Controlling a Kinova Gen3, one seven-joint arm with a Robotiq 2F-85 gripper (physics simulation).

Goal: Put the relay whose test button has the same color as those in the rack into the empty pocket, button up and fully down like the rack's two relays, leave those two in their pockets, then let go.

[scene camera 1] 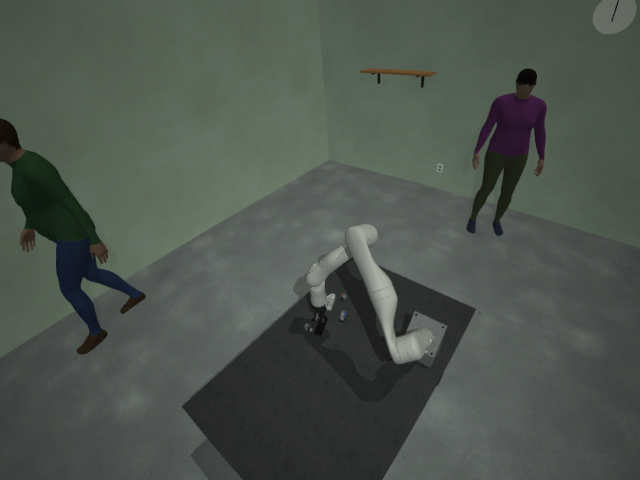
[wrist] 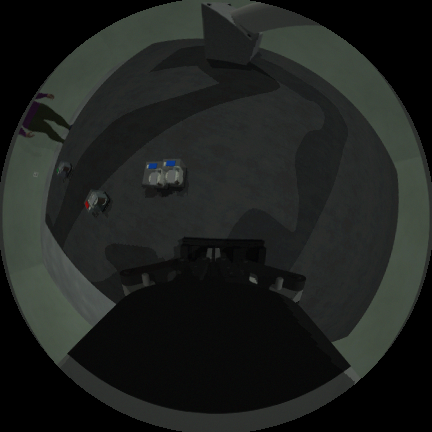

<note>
In view: the gripper [wrist: 213, 255] and a black rack [wrist: 252, 249].
</note>
